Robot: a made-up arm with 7 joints. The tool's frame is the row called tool.
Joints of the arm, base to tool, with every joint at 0 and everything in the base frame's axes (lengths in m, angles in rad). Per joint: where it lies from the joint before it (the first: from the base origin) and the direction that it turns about. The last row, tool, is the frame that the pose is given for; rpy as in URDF.
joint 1: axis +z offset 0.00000 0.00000 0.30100
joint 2: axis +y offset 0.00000 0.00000 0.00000
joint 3: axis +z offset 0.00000 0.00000 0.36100
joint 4: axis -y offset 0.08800 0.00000 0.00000
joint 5: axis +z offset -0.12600 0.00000 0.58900
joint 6: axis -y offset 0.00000 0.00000 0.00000
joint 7: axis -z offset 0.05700 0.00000 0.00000
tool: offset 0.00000 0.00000 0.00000 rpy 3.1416 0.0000 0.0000
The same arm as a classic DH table. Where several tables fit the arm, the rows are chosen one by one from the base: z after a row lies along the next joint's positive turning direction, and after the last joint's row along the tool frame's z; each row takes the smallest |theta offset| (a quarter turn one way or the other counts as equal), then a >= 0, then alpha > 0; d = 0 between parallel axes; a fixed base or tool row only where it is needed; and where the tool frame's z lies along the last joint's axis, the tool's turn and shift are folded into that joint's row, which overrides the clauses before.
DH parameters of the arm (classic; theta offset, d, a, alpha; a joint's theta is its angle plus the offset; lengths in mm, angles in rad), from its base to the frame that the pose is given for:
joint 1: 0 301 0 -1.5708
joint 2: 0 0 0 1.5708
joint 3: 0 361 88 1.5708
joint 4: 0 0 -126 -1.5708
joint 5: 0 589 0 1.5708
joint 6: 0 0 57 1.5708
joint 7: 0 0 0 0

